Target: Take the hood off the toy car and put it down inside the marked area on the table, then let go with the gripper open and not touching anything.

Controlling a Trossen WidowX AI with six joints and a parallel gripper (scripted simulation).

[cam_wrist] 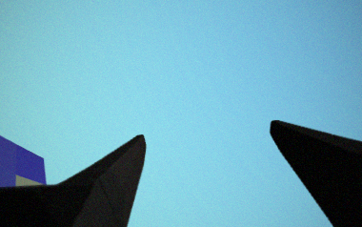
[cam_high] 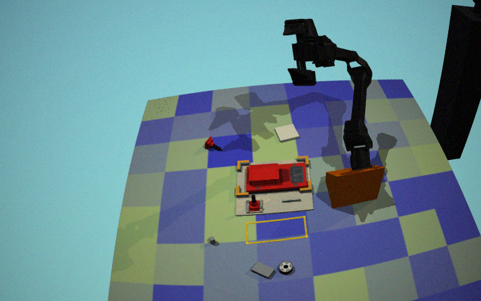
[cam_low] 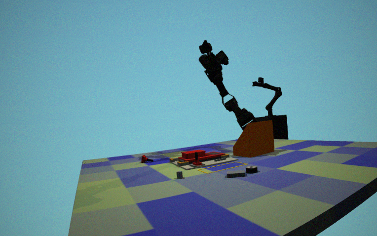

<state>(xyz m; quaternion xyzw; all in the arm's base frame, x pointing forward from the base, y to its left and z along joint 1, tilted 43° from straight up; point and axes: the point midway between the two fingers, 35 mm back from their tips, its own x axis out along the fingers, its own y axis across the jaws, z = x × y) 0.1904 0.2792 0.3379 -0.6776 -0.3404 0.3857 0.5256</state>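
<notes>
The red hood is 49 cm below my gripper tip, 9 cm ahead of it and 7 cm to the right of it. Also, from my gripper tip: wheel 53 cm below, 28 cm to the left, 5 cm ahead; white tile 53 cm below, 30 cm to the right; dark cube 52 cm below, 26 cm ahead, 16 cm to the left.
</notes>
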